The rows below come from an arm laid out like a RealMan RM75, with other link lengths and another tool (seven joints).
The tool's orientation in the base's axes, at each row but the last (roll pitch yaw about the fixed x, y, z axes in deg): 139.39 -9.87 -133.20; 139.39 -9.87 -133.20; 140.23 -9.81 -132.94; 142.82 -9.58 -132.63; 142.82 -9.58 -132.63; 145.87 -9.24 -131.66; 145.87 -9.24 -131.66; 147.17 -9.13 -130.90; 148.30 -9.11 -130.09
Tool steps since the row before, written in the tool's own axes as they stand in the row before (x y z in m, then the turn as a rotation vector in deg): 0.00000 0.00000 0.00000 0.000 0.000 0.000; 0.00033 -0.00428 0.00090 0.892 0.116 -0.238; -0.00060 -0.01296 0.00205 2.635 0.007 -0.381; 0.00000 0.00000 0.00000 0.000 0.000 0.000; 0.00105 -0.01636 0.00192 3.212 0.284 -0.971; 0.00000 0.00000 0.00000 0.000 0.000 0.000; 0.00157 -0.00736 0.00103 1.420 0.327 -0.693; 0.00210 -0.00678 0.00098 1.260 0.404 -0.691; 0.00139 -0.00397 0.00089 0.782 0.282 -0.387
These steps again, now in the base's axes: 0.00000 0.00000 0.00000 0.000 0.000 0.000; 0.00131 -0.00249 -0.00336 -0.523 -0.654 0.405; 0.00559 -0.00669 -0.00982 -1.560 -2.026 0.742; 0.00000 0.00000 0.00000 0.000 0.000 0.000; 0.00675 -0.01020 -0.01108 -1.773 -2.459 1.467; 0.00000 0.00000 0.00000 0.000 0.000 0.000; 0.00256 -0.00542 -0.00467 -0.763 -1.035 0.975; 0.00208 -0.00549 -0.00411 -0.705 -0.867 0.989; 0.00105 -0.00327 -0.00259 -0.477 -0.509 0.595
